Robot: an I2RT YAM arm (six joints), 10 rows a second.
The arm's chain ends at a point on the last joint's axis. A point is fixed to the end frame.
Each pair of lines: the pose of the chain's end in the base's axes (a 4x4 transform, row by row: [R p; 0 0 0 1], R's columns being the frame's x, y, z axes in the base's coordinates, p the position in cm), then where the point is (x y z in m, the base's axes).
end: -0.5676 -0.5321 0.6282 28.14; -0.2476 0.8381 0.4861 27.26; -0.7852 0.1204 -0.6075 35.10; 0 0 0 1
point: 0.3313 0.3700 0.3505
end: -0.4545 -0.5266 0.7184 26.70; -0.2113 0.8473 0.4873 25.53; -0.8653 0.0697 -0.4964 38.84; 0 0 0 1
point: 0.3184 0.3514 0.3980
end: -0.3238 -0.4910 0.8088 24.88; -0.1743 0.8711 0.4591 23.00; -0.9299 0.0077 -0.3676 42.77; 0 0 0 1
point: 0.3025 0.3232 0.4474
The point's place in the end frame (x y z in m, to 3 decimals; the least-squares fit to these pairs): -0.052 0.055 0.079
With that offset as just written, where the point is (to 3 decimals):
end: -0.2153 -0.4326 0.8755 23.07; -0.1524 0.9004 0.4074 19.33; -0.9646 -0.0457 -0.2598 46.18; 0 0 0 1
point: 0.287 0.283 0.489
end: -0.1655 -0.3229 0.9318 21.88; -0.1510 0.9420 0.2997 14.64; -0.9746 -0.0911 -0.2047 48.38; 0 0 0 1
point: 0.283 0.230 0.513
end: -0.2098 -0.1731 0.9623 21.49; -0.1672 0.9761 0.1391 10.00; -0.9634 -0.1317 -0.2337 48.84; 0 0 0 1
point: 0.292 0.173 0.513
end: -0.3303 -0.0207 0.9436 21.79; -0.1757 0.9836 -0.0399 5.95; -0.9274 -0.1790 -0.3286 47.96; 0 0 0 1
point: 0.308 0.120 0.492
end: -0.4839 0.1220 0.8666 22.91; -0.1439 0.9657 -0.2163 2.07; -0.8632 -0.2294 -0.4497 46.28; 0 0 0 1
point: 0.329 0.064 0.460
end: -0.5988 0.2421 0.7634 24.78; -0.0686 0.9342 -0.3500 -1.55; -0.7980 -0.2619 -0.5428 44.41; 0 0 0 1
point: 0.353 0.012 0.428
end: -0.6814 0.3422 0.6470 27.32; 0.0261 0.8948 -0.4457 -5.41; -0.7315 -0.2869 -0.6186 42.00; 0 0 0 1
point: 0.379 -0.041 0.393
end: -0.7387 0.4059 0.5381 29.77; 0.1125 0.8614 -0.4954 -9.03; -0.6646 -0.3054 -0.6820 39.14; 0 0 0 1
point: 0.401 -0.088 0.355
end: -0.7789 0.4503 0.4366 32.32; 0.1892 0.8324 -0.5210 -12.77; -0.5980 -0.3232 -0.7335 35.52; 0 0 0 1
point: 0.423 -0.133 0.311
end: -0.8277 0.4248 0.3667 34.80; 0.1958 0.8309 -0.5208 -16.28; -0.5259 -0.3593 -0.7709 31.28; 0 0 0 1
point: 0.443 -0.168 0.259
